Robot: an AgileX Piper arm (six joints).
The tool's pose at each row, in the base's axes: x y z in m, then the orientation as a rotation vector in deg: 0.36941 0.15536 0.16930 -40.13 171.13 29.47; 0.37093 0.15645 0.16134 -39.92 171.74 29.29; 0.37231 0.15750 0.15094 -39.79 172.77 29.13; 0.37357 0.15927 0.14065 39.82 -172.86 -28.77; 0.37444 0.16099 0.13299 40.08 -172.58 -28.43; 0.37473 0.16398 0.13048 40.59 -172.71 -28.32
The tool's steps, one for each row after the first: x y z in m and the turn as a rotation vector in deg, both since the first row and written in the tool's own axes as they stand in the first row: -0.00100 -0.00222 0.00781 0.06 0.49 0.30; -0.00161 -0.00516 0.01791 0.06 1.40 0.68; -0.00242 -0.00742 0.02815 0.15 2.06 0.77; -0.00314 -0.00872 0.03591 0.27 2.39 0.61; -0.00442 -0.00711 0.03924 0.39 2.24 0.28
